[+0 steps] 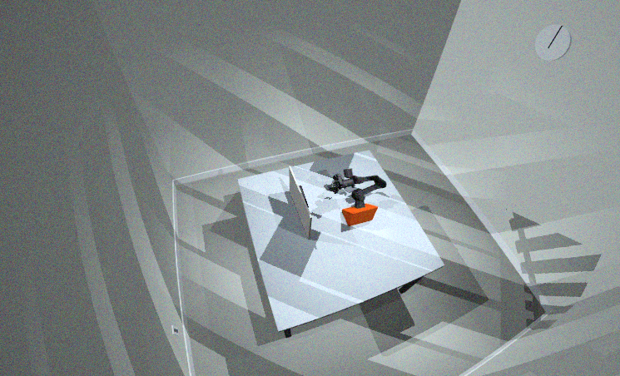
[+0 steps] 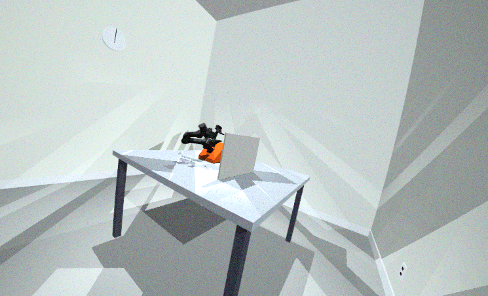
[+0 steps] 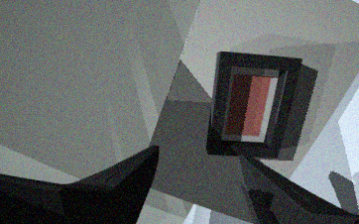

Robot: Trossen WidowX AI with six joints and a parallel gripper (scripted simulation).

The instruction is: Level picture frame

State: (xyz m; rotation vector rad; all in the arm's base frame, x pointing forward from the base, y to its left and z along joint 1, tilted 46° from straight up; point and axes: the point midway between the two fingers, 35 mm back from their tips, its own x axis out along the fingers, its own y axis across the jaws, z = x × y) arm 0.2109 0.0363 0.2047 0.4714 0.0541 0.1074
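Right now the picture frame is 19 cm ahead of my gripper tip and 9 cm below it. From my gripper tip the other things lie so: wall panel: 20 cm ahead, 10 cm below, 2 cm to the left.
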